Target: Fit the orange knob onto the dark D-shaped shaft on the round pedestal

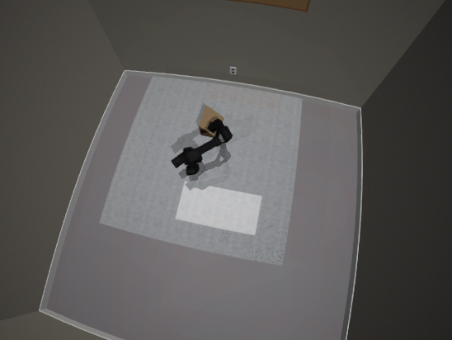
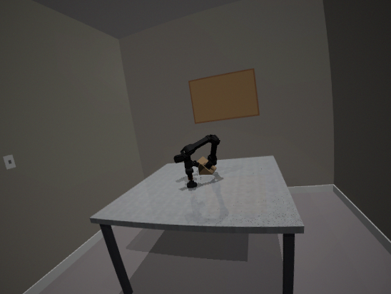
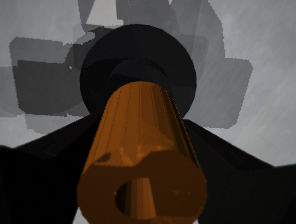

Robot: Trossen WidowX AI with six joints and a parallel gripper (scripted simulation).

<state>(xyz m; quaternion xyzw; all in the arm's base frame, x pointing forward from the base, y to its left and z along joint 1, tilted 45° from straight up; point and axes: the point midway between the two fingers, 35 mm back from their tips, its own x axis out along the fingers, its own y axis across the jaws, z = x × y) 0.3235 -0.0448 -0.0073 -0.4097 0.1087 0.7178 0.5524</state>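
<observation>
Now: gripper tip 20 mm below the orange knob. The rest, counted from my gripper tip: round pedestal 40 mm below.
</observation>
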